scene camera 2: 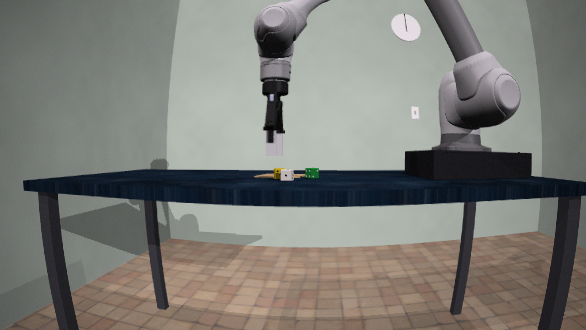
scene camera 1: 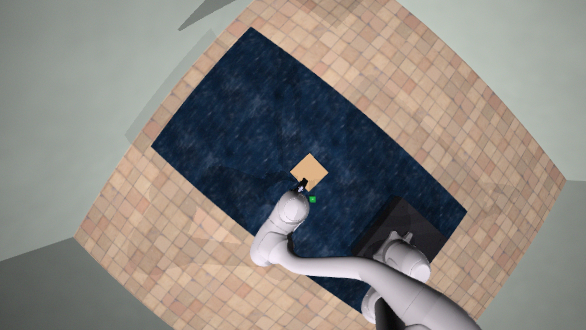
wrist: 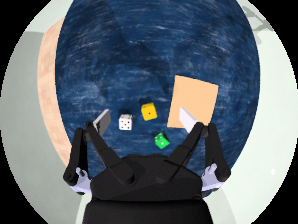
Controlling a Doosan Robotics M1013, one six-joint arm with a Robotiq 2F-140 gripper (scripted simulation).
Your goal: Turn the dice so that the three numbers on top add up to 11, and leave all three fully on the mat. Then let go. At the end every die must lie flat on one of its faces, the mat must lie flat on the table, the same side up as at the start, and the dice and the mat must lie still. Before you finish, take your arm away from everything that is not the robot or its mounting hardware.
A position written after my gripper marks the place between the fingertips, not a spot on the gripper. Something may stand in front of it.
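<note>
I can see my gripper [scene camera 2: 274, 155], and the wrist view shows it as well [wrist: 144, 114]. There is also a tan mat [wrist: 198, 97] that I can see.
</note>
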